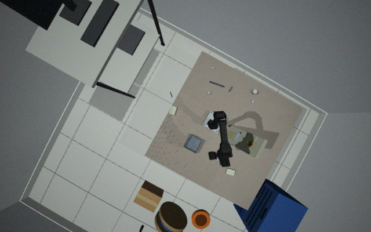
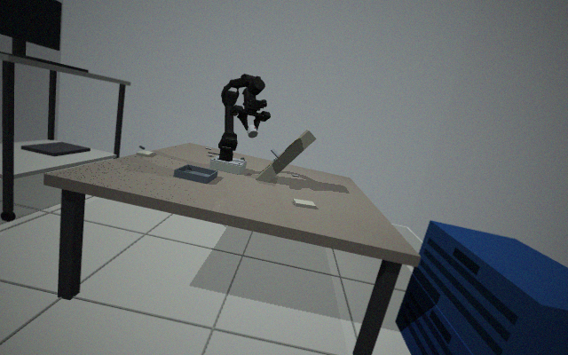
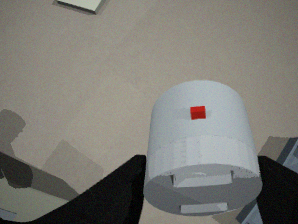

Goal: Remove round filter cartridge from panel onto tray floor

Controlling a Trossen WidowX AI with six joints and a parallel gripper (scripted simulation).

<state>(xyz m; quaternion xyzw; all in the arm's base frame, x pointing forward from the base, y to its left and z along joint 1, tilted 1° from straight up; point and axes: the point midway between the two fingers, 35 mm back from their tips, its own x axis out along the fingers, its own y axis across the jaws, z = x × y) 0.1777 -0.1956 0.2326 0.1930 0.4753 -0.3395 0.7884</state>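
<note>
Right now the blue-grey tray is 200 mm behind my gripper tip, 80 mm to the right of it and 250 mm below it. Also, from my gripper tip: service panel 140 mm ahead, 260 mm to the left, 110 mm below; then round filter cartridge right at my gripper tip.
</note>
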